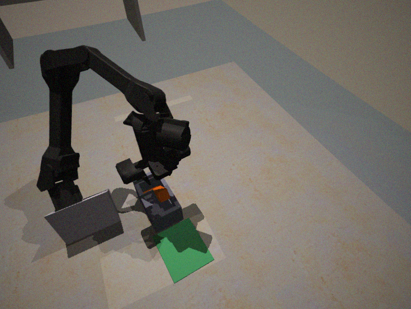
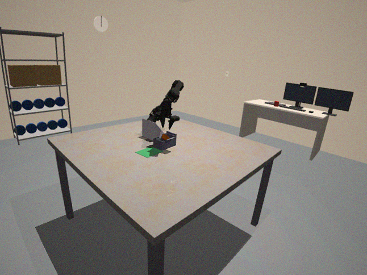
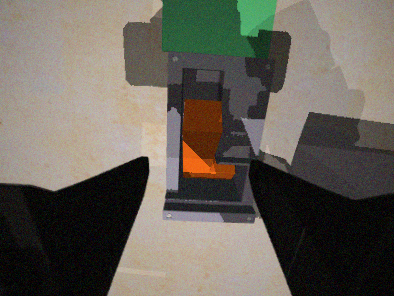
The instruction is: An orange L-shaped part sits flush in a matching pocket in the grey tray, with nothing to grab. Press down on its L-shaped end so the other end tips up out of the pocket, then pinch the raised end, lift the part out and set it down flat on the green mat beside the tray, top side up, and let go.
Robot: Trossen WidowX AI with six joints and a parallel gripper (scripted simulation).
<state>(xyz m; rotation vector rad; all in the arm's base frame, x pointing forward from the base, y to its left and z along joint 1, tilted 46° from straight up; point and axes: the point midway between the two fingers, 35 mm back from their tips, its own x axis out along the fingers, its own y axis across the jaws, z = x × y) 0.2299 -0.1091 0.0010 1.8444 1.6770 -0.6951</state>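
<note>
Now: gripper tip 2 cm past the orange L-shaped part, 4 cm to the right of it and 10 cm above it. From my gripper tip the other things lie so: green mat 2 cm behind, 14 cm to the right, 16 cm below.
</note>
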